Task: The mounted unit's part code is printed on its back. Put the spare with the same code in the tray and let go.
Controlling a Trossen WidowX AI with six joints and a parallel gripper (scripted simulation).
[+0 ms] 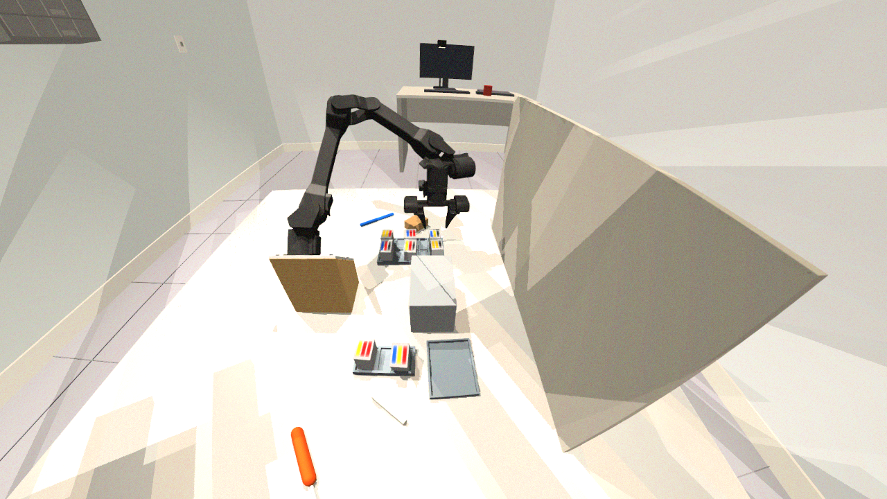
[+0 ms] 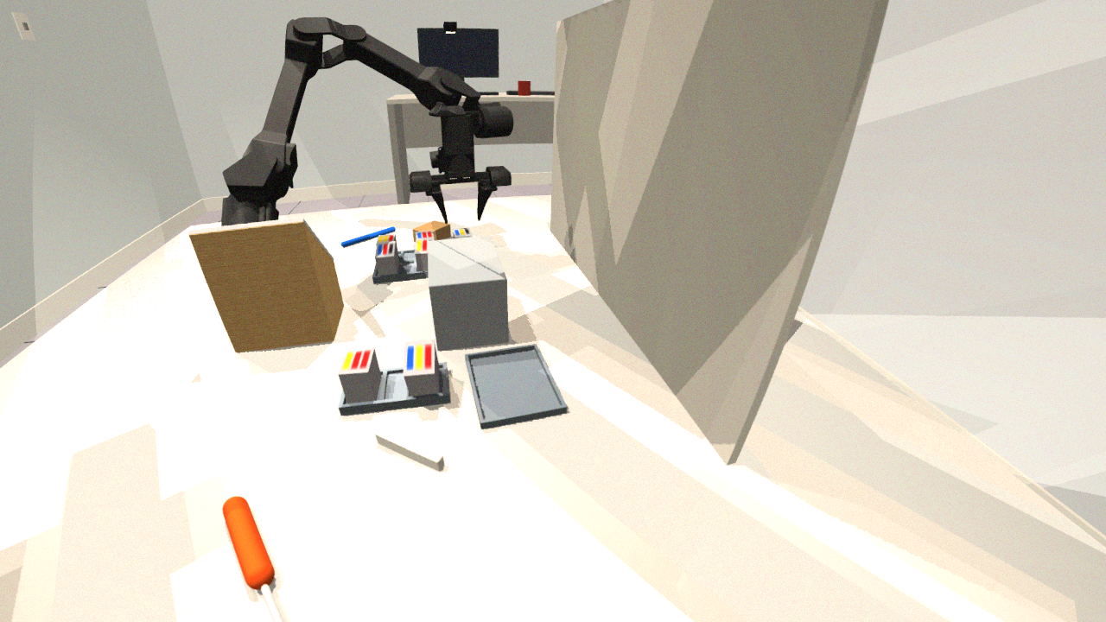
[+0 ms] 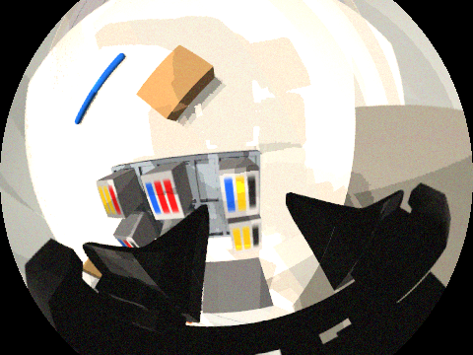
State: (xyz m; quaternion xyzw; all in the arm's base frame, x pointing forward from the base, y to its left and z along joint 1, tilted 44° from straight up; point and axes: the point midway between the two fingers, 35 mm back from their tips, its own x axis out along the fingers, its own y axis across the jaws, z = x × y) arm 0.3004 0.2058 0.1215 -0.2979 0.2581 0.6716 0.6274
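Right now the grey spare block is 30 mm below my gripper tip. Round my gripper tip: tall beige panel: 220 mm ahead, 230 mm to the right, 150 mm above; blue marker pen: 210 mm behind, 150 mm to the left, 70 mm below; grey mounted unit: 10 mm behind, 230 mm to the right, 20 mm below.
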